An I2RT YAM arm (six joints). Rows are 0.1 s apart.
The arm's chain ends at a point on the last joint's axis. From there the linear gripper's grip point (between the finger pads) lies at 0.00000 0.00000 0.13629 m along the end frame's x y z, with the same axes.
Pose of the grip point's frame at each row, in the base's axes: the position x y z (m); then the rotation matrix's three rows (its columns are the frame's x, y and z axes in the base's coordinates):
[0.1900 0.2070 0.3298], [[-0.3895 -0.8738 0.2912], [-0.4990 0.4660 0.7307], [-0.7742 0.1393 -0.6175]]
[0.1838 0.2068 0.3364], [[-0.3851 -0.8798 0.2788], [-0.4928 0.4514 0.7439], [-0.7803 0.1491 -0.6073]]
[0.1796 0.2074 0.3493], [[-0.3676 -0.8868 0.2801], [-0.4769 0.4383 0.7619], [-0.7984 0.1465 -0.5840]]
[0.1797 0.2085 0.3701], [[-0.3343 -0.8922 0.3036], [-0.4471 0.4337 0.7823], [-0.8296 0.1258 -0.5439]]
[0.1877 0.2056 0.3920], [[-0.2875 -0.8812 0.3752], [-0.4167 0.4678 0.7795], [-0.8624 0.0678 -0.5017]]
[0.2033 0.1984 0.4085], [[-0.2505 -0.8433 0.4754], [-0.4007 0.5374 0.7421], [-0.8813 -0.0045 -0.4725]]
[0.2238 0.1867 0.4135], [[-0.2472 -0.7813 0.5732], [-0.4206 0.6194 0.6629], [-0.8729 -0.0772 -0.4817]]
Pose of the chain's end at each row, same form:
[0.1503 0.1074 0.4140], [[-0.3895 -0.8738 0.2912], [-0.4990 0.4660 0.7307], [-0.7742 0.1393 -0.6175]]
[0.1458 0.1054 0.4192], [[-0.3851 -0.8798 0.2788], [-0.4928 0.4514 0.7439], [-0.7803 0.1491 -0.6073]]
[0.1414 0.1036 0.4289], [[-0.3676 -0.8868 0.2801], [-0.4769 0.4383 0.7619], [-0.7984 0.1465 -0.5840]]
[0.1383 0.1019 0.4442], [[-0.3343 -0.8922 0.3036], [-0.4471 0.4337 0.7823], [-0.8296 0.1258 -0.5439]]
[0.1366 0.0994 0.4604], [[-0.2875 -0.8812 0.3752], [-0.4167 0.4678 0.7795], [-0.8624 0.0678 -0.5017]]
[0.1385 0.0973 0.4729], [[-0.2505 -0.8433 0.4754], [-0.4007 0.5374 0.7421], [-0.8813 -0.0045 -0.4725]]
[0.1457 0.0964 0.4792], [[-0.2472 -0.7813 0.5732], [-0.4206 0.6194 0.6629], [-0.8729 -0.0772 -0.4817]]

